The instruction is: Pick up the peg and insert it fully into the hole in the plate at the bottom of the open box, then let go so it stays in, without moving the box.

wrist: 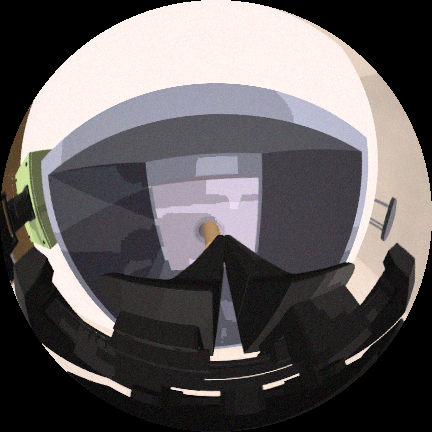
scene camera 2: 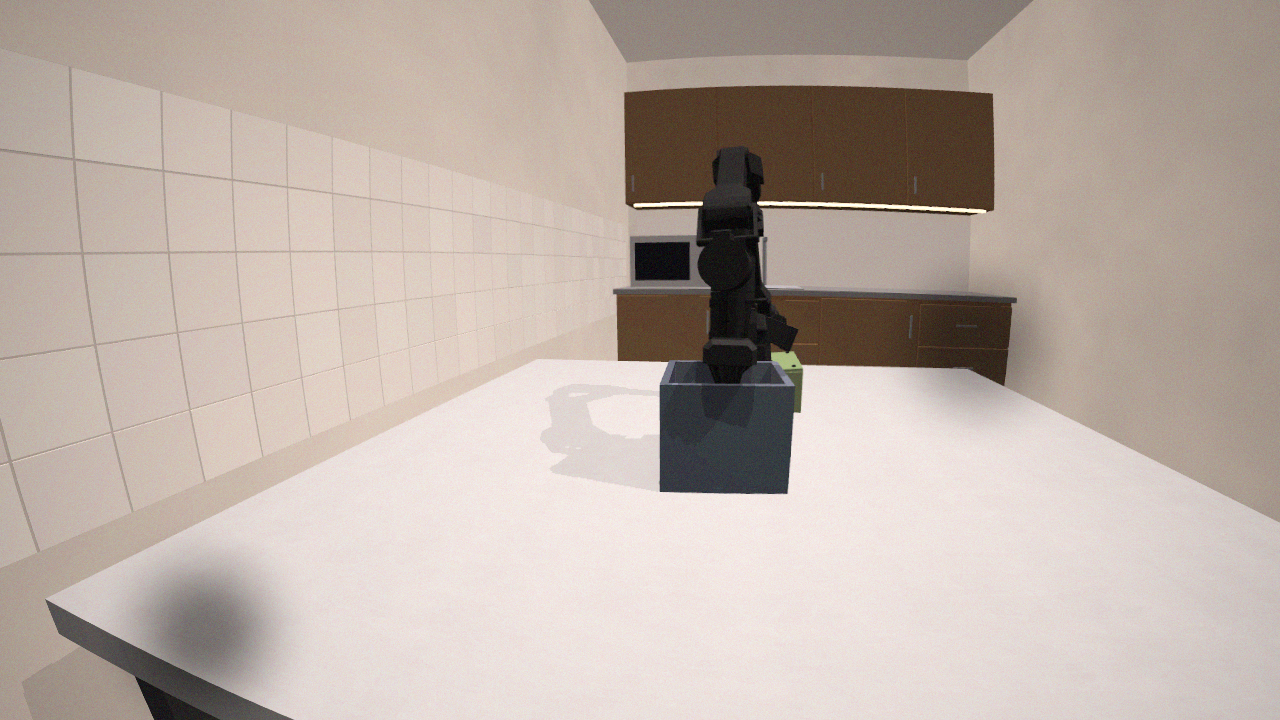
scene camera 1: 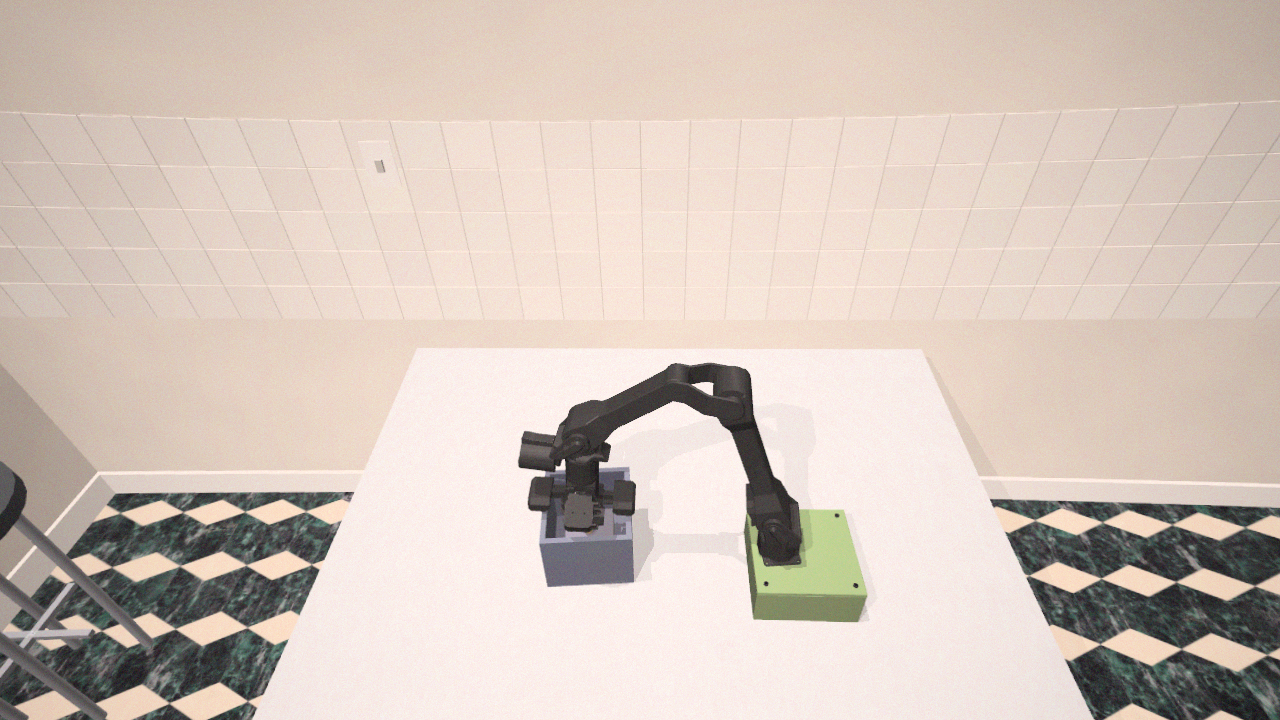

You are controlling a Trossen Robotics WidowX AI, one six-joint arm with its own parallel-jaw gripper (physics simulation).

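Places are measured from the arm's base along level axes (x up, y right, z ahead), in metres.
Pixels of known places: gripper, between the fingertips: [wrist: 222, 240]; arm's base, origin of its link: [scene camera 1: 778, 550].
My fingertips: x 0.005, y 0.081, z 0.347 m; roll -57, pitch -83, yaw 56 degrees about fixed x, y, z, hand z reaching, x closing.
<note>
For each thing: its top centre in the pictures, then the offset to it from my fingertips. "pt": a spot on its surface instead. Level surfaces: height alone.
- open blue-grey box, centre of its top: [wrist: 216, 310] [scene camera 2: 725, 371] [scene camera 1: 586, 503] dx +0.051, dy +0.006, dz -0.010 m
- pale plate, centre of its top: [wrist: 208, 231] [scene camera 1: 589, 528] dx -0.026, dy +0.006, dz -0.010 m
- orange-tan peg, centre of its top: [wrist: 212, 248] dx +0.001, dy +0.005, dz -0.008 m
- plate's hole, a spot on its surface: [wrist: 201, 230] pt dx -0.042, dy +0.012, dz -0.017 m
- table, height of its surface: dx -0.087 m
The open blue-grey box [scene camera 1: 588, 564] [scene camera 2: 725, 443] [wrist: 215, 101] stands on the table. In the wrist view, the pale plate [wrist: 182, 245] lies at its bottom, and the orange-tan peg [wrist: 211, 232] rises from the plate's hole [wrist: 201, 230], looking slightly leaned in this view. How deep the peg sits cannot be told. My gripper [scene camera 1: 581, 517] [scene camera 2: 729, 374] [wrist: 222, 240] points down into the box. Its fingers are shut with nothing between them. The fingertips are over the peg and hide its upper part in the wrist view.
The box's walls surround the fingers. The green base block [scene camera 1: 819, 564] [scene camera 2: 792, 380] [wrist: 40, 225] carries the arm [scene camera 1: 648, 394], to the right of the box in scene camera 1. The table [scene camera 1: 447, 626] [scene camera 2: 537, 573] bears both. A stool [wrist: 390, 219] stands off the table.
</note>
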